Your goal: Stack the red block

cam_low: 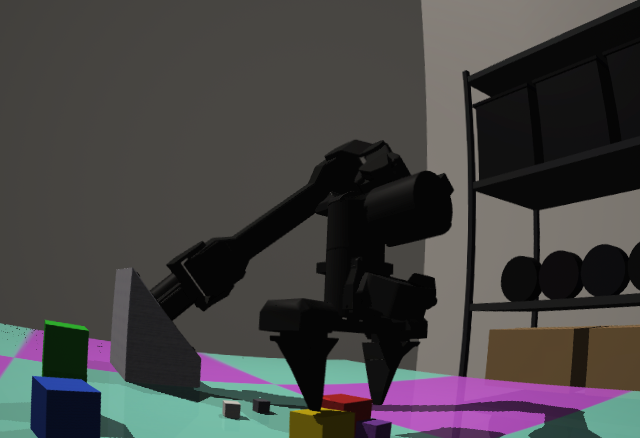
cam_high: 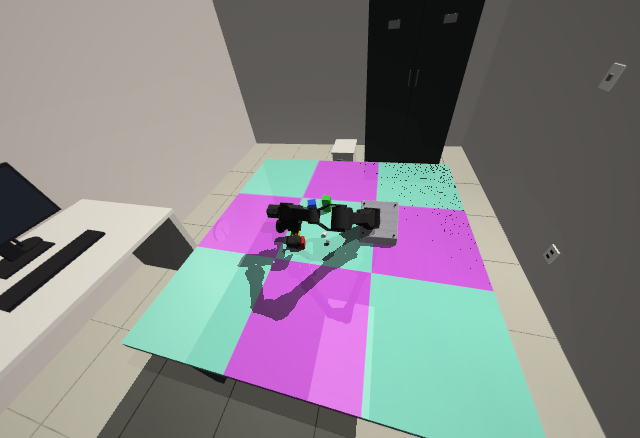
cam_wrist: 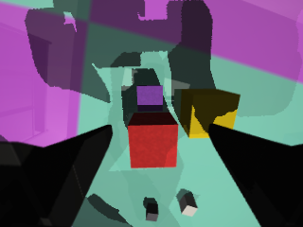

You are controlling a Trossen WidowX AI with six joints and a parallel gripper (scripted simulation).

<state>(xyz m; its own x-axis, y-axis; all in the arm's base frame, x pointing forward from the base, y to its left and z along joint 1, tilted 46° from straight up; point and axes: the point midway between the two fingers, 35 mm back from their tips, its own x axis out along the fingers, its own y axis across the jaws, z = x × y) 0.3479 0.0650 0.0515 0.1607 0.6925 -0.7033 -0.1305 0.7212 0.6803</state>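
The red block lies 2 cm behind my gripper tip and 1 cm below it. From my gripper tip the other things lie so: blue block (3 cm behind, 26 cm to the right, 1 cm below); yellow block (2 cm ahead, 4 cm to the right, 2 cm below); purple block (2 cm ahead, 1 cm to the left, 2 cm below).
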